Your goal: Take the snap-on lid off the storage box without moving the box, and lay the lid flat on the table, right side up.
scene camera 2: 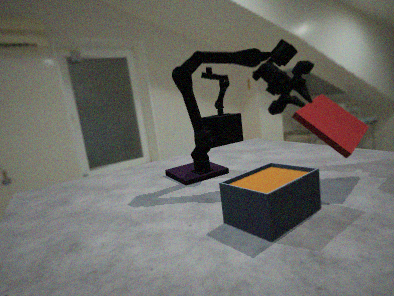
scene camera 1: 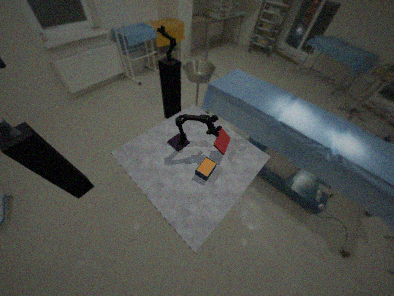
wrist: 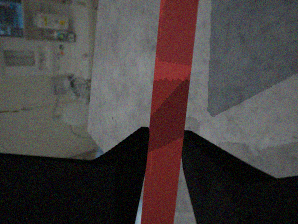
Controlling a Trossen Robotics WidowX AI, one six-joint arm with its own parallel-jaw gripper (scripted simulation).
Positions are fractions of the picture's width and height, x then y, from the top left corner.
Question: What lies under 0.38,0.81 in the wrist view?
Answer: My gripper.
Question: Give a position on a storage box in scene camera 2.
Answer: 0.68,0.68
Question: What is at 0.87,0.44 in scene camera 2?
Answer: A red lid.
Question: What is my gripper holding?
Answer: A red lid.
